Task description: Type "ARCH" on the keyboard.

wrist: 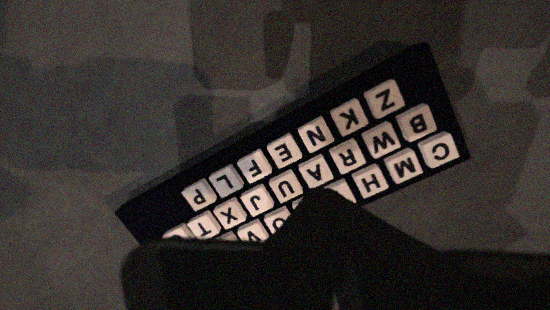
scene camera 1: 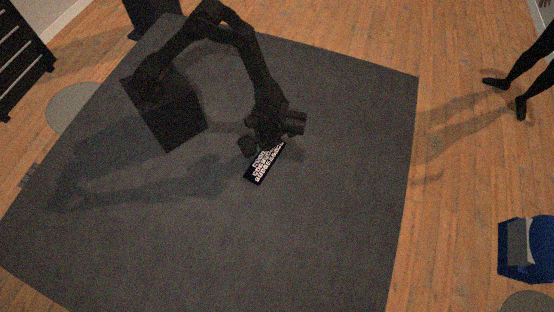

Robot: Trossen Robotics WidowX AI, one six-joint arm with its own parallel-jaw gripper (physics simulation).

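Frame: origin at the arm's base, x ahead, y left, z up, level; metres.
Where they show: gripper, between the fingertips: (wrist: 319, 198) (scene camera 1: 268, 149); arm's base, origin of its link: (scene camera 1: 150, 96).
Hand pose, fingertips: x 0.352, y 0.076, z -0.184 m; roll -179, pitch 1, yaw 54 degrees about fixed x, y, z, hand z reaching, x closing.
Each offset is from my fingertips to the top centre of the thing. Level surfaces: height alone.
The black keyboard @(0.002 m back, 0.021 m right, 0.026 m down) (scene camera 1: 263, 165) (wrist: 416, 66) with white letter keys lies on the dark mat @(0.044 m down) (scene camera 1: 320, 200). In the wrist view it slants up to the right and its letters are upside down. The A key @(0.000 m ahead, 0.001 m left, 0.026 m down) (wrist: 316, 171), R key @(0.002 m ahead, 0.018 m left, 0.026 m down) (wrist: 345, 155), C key @(0.023 m ahead, 0.056 m left, 0.026 m down) (wrist: 440, 150) and H key @(0.020 m ahead, 0.021 m left, 0.026 m down) (wrist: 371, 181) show there. My gripper (wrist: 319, 198) is shut and empty. Its dark tip shows over the bottom row, left of H and below A, and covers part of a key whose letter is hidden. Whether the tip touches a key I cannot tell. The lower left keys are partly hidden.
The arm's black base block (scene camera 1: 175, 117) stands on the mat, left of the keyboard. A black slatted unit (scene camera 1: 25, 70) is at the far left. A person's dark legs (scene camera 1: 532, 62) stand at the right, and a blue container (scene camera 1: 542, 250) is at the lower right.
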